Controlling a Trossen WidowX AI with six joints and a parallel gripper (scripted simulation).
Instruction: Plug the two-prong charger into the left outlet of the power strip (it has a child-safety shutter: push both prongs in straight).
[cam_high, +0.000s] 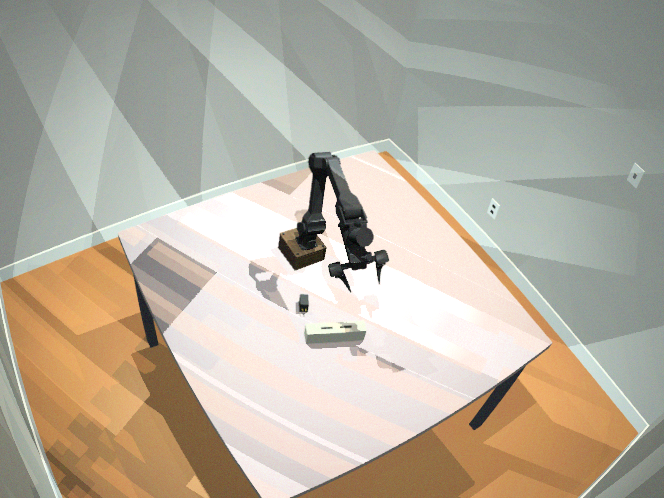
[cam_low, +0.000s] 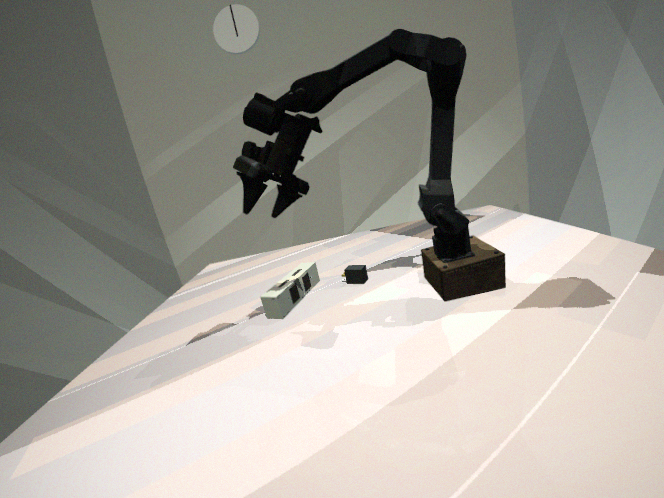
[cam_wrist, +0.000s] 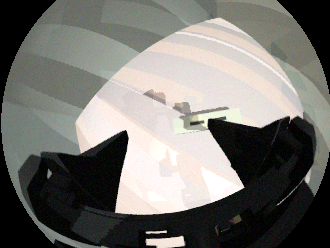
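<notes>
My gripper tip is now 21 cm above the black charger, 15 cm past it and 12 cm to the left of it.
</notes>
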